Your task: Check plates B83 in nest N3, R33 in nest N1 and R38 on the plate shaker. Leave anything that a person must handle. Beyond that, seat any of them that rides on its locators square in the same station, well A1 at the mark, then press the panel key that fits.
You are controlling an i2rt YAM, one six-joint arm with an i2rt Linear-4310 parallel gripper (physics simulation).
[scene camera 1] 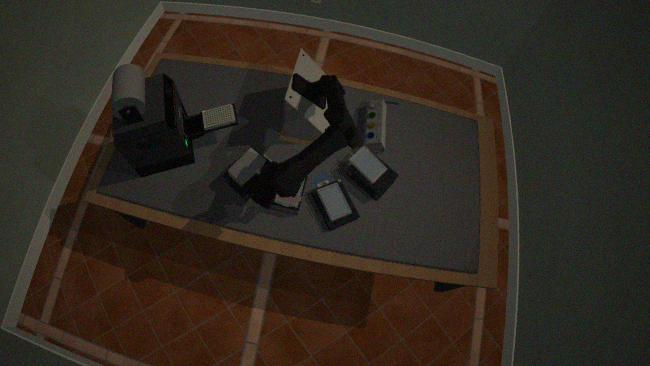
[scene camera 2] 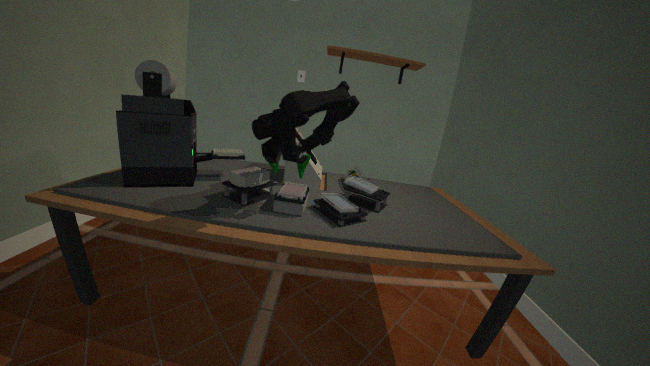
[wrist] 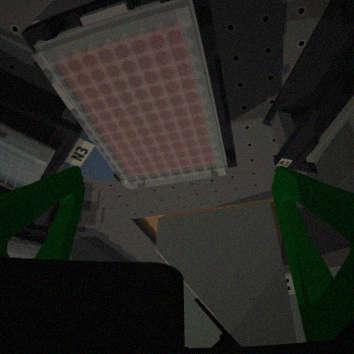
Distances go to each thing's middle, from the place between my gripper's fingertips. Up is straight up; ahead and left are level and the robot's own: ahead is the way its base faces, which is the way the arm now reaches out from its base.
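Pale blue plate [scene camera 1: 331, 196]: from my hand, 3 cm ahead, 18 cm left of it, 7 cm below.
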